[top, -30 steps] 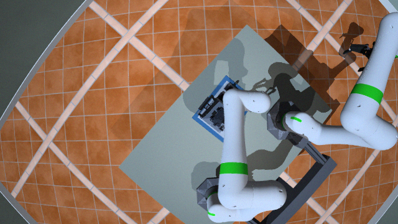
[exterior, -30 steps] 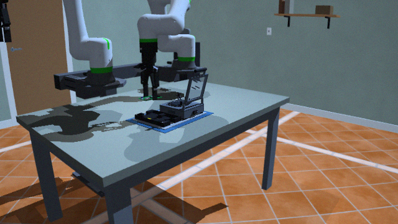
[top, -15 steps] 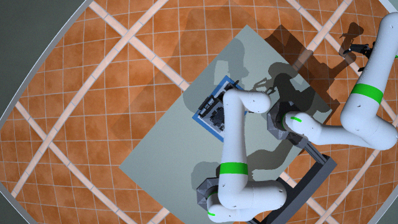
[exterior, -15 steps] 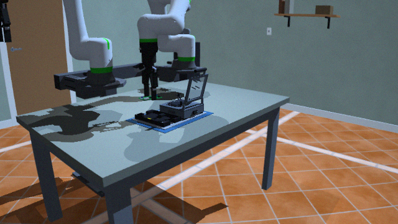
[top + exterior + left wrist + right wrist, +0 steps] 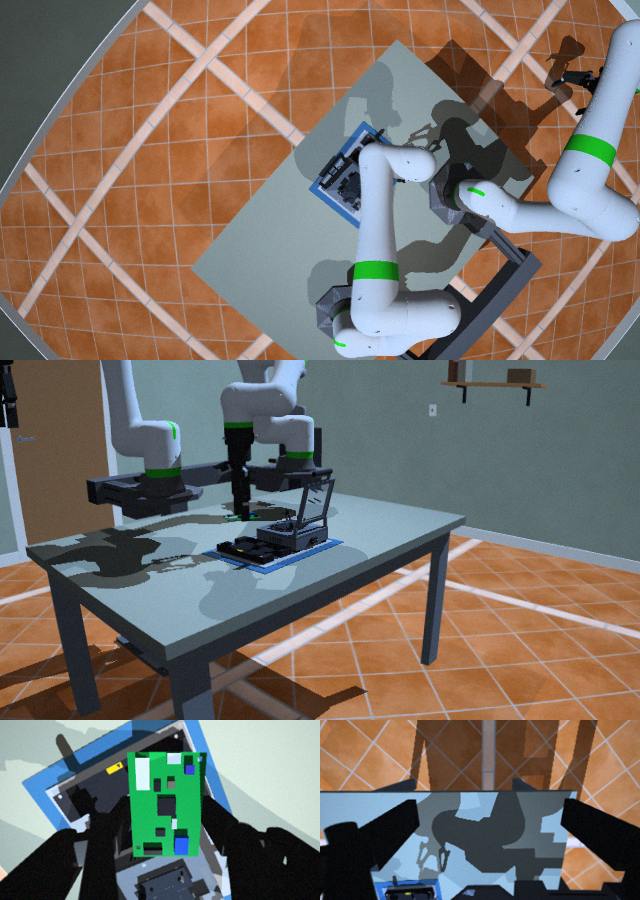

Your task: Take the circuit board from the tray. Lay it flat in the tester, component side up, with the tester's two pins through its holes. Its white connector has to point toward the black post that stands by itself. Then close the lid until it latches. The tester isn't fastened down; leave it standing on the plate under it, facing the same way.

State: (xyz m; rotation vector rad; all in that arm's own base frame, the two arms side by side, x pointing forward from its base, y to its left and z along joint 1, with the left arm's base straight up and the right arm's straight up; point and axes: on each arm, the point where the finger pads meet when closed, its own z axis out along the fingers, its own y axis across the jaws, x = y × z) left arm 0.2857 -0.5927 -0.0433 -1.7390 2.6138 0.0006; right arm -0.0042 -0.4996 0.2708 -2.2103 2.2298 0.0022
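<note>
The green circuit board is 2 cm below my left hand. From my left hand the other things lie so: clear lid (18 cm to the left, 17 cm ahead, 4 cm above); black tray (12 cm below, 5 cm ahead).
</note>
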